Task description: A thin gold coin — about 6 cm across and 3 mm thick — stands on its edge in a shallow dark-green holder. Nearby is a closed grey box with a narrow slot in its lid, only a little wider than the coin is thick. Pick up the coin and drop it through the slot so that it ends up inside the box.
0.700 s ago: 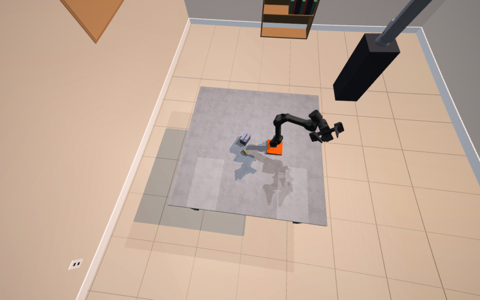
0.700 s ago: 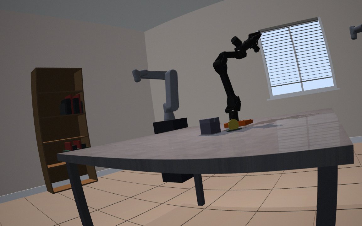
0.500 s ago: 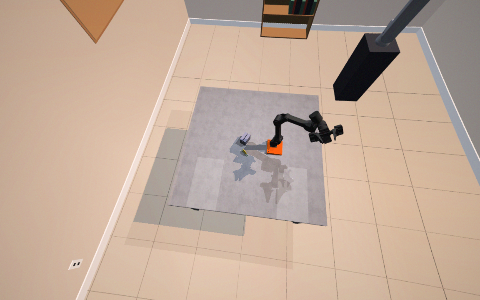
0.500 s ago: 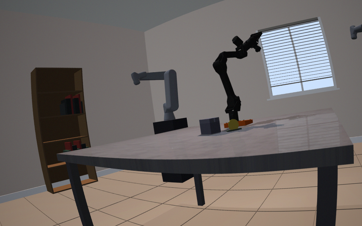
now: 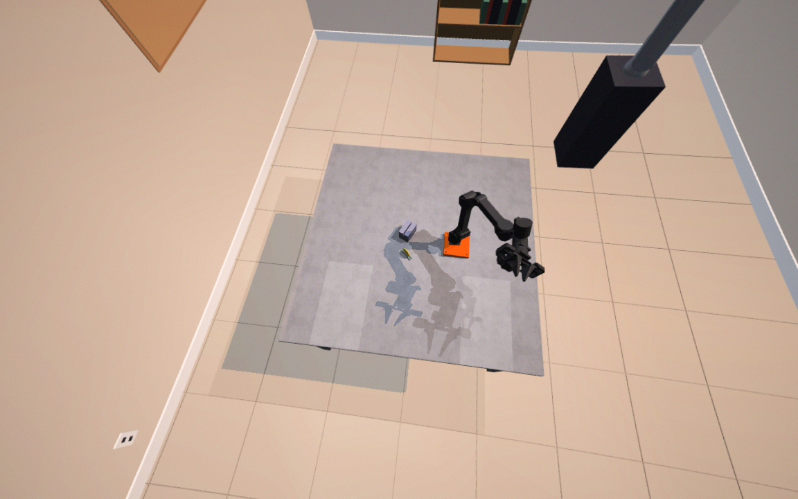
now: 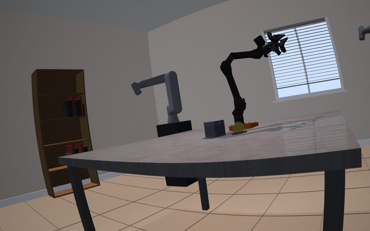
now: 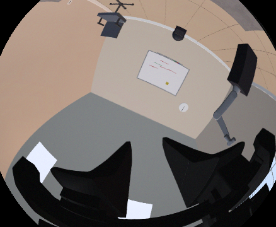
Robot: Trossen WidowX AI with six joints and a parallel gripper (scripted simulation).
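The gold coin lies 42 cm ahead of my gripper tip, 29 cm to the right of it and 50 cm below it.
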